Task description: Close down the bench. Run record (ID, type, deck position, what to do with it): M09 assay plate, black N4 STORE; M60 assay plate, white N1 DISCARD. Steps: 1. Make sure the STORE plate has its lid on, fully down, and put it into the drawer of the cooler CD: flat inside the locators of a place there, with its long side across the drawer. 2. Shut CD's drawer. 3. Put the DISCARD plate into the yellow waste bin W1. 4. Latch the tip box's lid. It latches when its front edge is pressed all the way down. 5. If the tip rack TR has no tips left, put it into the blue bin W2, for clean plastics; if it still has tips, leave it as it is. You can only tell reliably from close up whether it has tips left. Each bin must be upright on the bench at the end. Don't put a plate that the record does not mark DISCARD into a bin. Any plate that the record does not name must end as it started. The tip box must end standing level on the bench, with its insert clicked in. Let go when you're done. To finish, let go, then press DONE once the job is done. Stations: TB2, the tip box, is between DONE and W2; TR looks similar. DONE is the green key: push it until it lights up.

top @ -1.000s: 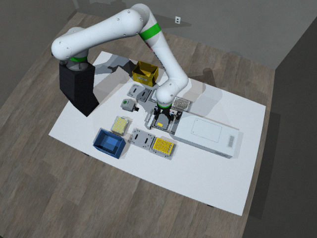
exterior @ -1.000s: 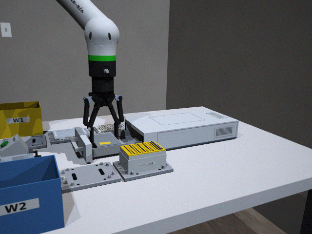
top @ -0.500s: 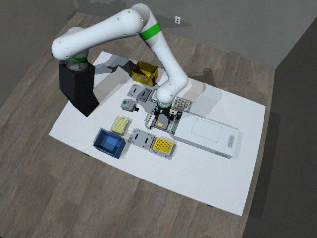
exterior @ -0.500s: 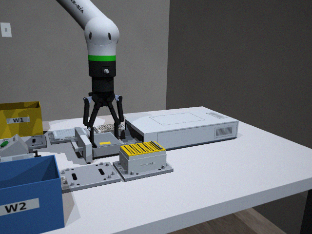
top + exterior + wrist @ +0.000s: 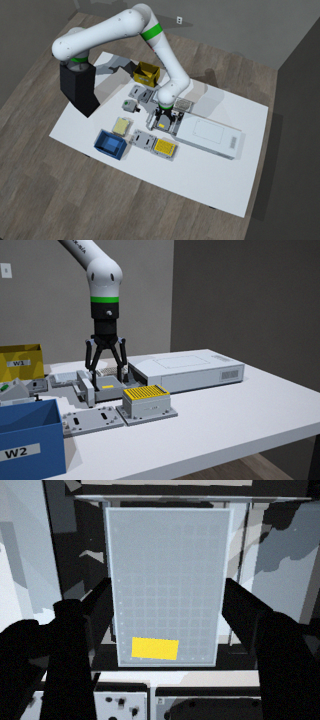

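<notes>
Right now the cooler drawer is 4 cm ahead of my hand and 2 cm below it. From my hand the other things lie so: cooler CD: 19 cm ahead, 1 cm to the right, 2 cm below; then white plate: 9 cm ahead, 18 cm to the left, 4 cm below; then black plate: 2 cm below.
</notes>
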